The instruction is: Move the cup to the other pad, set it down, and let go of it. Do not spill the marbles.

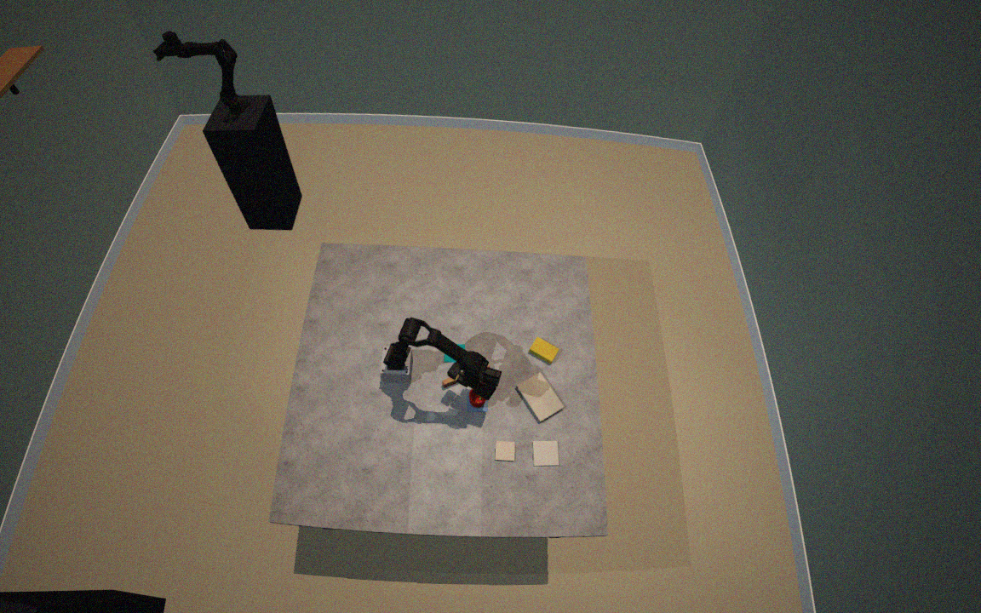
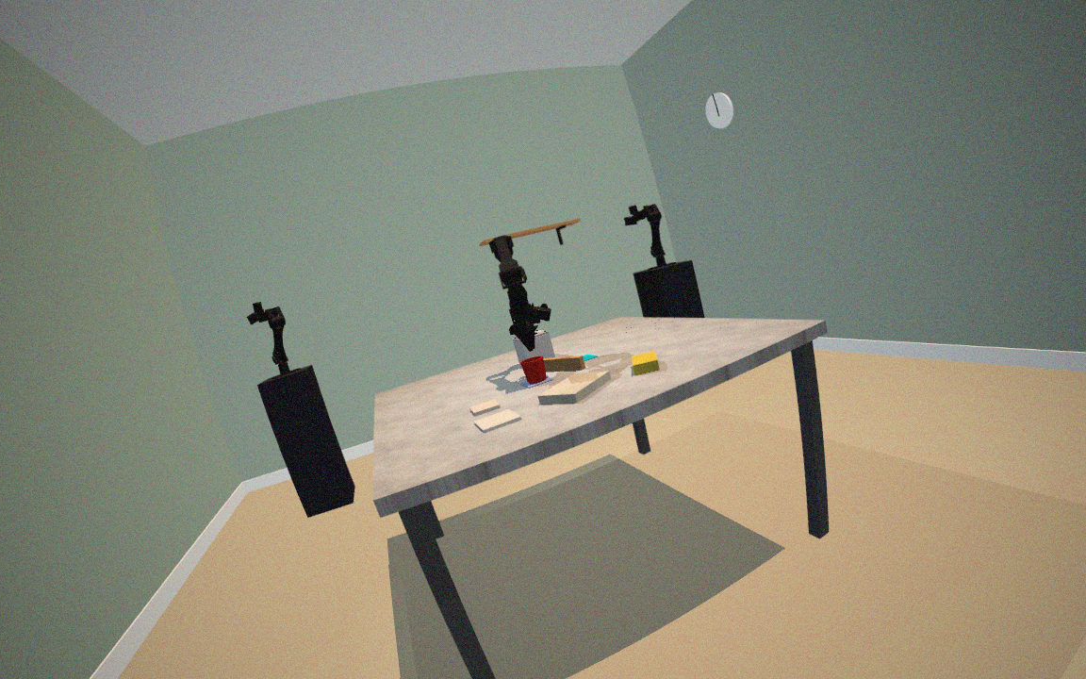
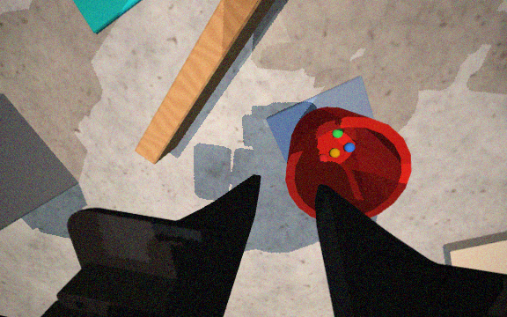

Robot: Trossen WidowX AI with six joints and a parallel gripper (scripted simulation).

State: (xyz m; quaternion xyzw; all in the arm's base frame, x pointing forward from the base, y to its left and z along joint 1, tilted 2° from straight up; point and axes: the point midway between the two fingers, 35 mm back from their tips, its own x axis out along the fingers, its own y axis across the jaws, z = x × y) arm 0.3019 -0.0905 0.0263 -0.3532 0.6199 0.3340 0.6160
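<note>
Right now the red cup is 30 mm ahead of my gripper tip, 20 mm to the right of it and 60 mm below it. Round my gripper tip: cyan pad: 70 mm behind, 190 mm to the left, 110 mm below; blue pad: 30 mm ahead, 20 mm to the right, 110 mm below; wooden bar: 20 mm behind, 80 mm to the left, 90 mm below.
</note>
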